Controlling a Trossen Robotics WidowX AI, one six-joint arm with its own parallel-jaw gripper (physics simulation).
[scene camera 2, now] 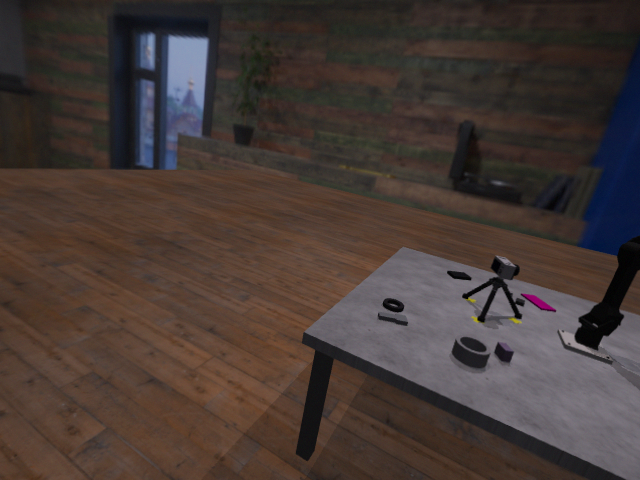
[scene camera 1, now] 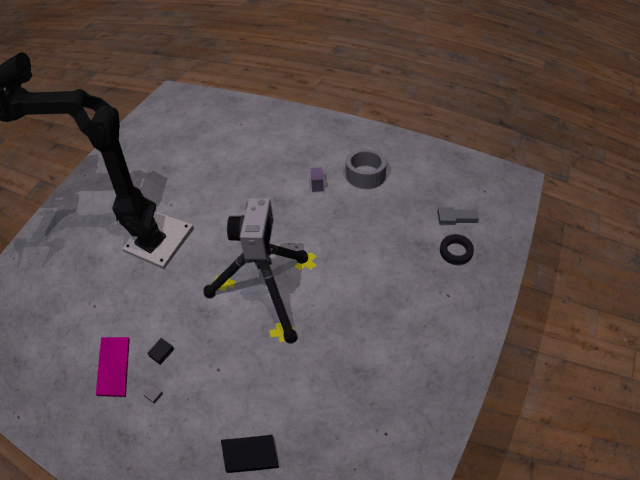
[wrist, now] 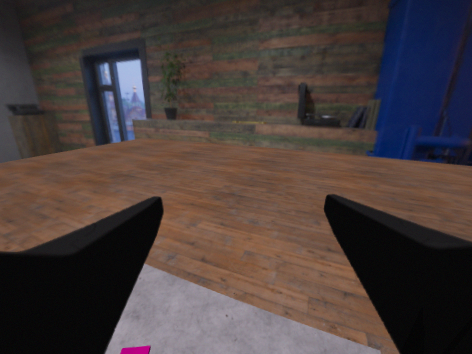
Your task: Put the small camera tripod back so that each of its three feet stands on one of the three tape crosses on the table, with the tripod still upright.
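Where they show: gripper, fingertip midpoint: [wrist: 244, 203]; arm's base, origin of the base link: [scene camera 2: 586, 343] [scene camera 1: 150, 239].
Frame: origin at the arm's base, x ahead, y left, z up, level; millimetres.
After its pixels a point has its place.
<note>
A black tripod [scene camera 1: 275, 297] {x 394, y -14, z 69 mm} [scene camera 2: 497, 282] {x 335, y 41, z 126 mm} stands upright with a grey camera [scene camera 1: 255, 229] {x 356, y 3, z 222 mm} [scene camera 2: 503, 268] {x 331, y 83, z 199 mm} on top. In scene camera 1 its left foot [scene camera 1: 209, 291] {x 232, y -41, z 6 mm} stands outside the left yellow tape cross [scene camera 1: 229, 282] {x 244, y 12, z -12 mm}. The right foot [scene camera 1: 302, 256] {x 350, y 142, z 8 mm} overlaps the upper left of the right cross [scene camera 1: 311, 261] {x 364, y 154, z -12 mm}. The front foot [scene camera 1: 290, 336] {x 441, y -41, z 2 mm} is at the right side of the front cross [scene camera 1: 276, 332] {x 405, y -40, z -13 mm}. My gripper [wrist: 244, 203] {x -137, y -319, z 538 mm} is open and empty in the wrist view, facing out over the table's edge, away from the tripod. In scene camera 1 its fingers are outside the picture.
My arm [scene camera 1: 51, 104] {x -96, y -96, z 453 mm} reaches up left. A magenta slab [scene camera 1: 112, 366] {x 163, y -324, z -5 mm} [wrist: 135, 350] {x 200, y -376, z -5 mm}, black block [scene camera 1: 160, 350] {x 234, y -224, z 2 mm}, small grey block [scene camera 1: 153, 393] {x 287, y -316, z -1 mm} and black slab [scene camera 1: 249, 453] {x 526, y -310, z 2 mm} lie in front; a purple block [scene camera 1: 316, 180] {x 255, y 346, z 25 mm}, grey ring [scene camera 1: 366, 178] {x 353, y 416, z 22 mm}, grey bar [scene camera 1: 457, 215] {x 593, y 439, z 2 mm} and black ring [scene camera 1: 456, 259] {x 645, y 310, z 2 mm} lie behind and right.
</note>
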